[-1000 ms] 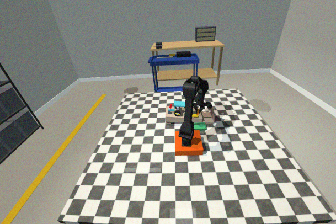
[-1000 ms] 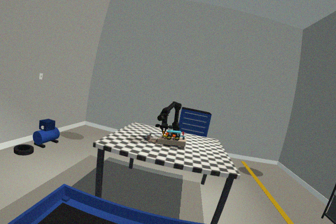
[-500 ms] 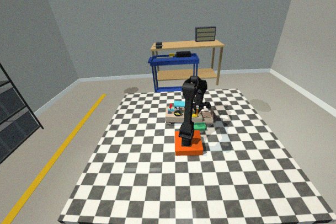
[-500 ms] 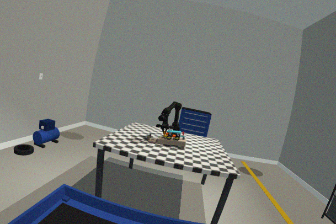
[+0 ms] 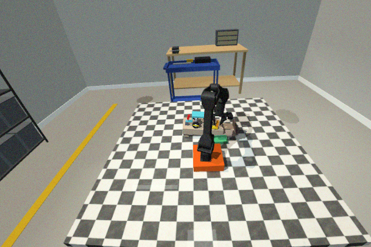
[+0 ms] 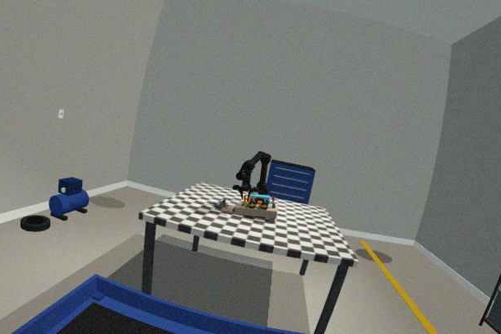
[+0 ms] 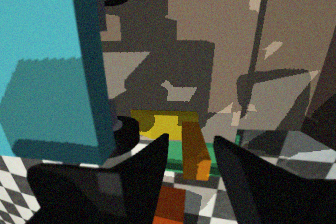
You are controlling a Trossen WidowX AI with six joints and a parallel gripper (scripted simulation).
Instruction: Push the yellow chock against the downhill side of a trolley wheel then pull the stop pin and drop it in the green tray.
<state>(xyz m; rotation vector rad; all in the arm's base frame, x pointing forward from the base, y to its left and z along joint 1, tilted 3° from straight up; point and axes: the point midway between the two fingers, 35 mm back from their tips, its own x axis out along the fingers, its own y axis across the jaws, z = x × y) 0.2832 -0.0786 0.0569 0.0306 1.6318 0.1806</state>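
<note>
Right now my gripper tip is 20 mm to the right of the yellow chock and 10 mm above it. Round my gripper tip: green tray: 60 mm behind, 10 mm to the right, 100 mm below; tan ramp: 40 mm ahead, 110 mm to the left, 40 mm below; cyan trolley: 40 mm ahead, 110 mm to the left, 20 mm above.
</note>
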